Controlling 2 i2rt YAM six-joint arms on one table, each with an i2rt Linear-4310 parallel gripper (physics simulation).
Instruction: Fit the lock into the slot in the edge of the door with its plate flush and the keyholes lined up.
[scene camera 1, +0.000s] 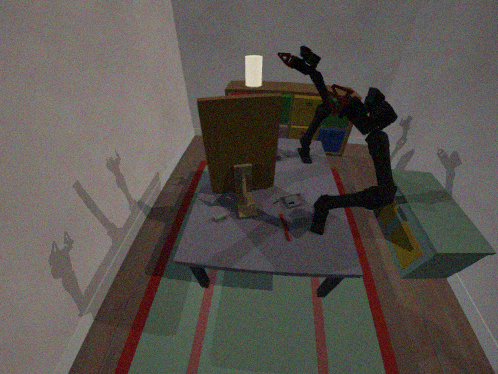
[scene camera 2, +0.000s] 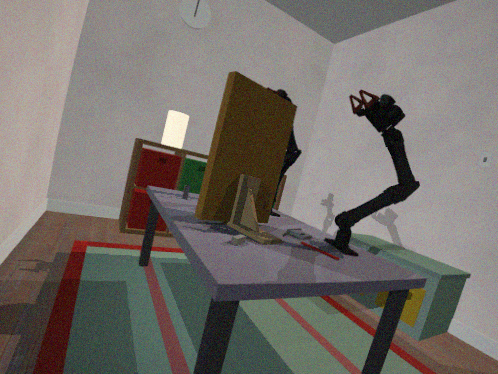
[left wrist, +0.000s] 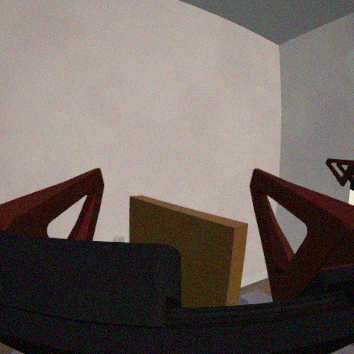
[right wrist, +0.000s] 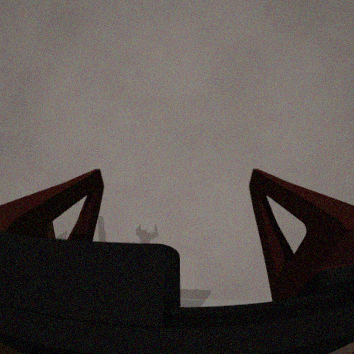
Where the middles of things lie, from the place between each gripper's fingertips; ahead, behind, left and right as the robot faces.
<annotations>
Right now my left hand is 330 mm short of the brown door (scene camera 2: 254, 124), 170 mm to the left of it and 380 mm above it.
Now: right hand 41 cm above the brown door, 39 cm to the right of it and 19 cm short of it.
</annotations>
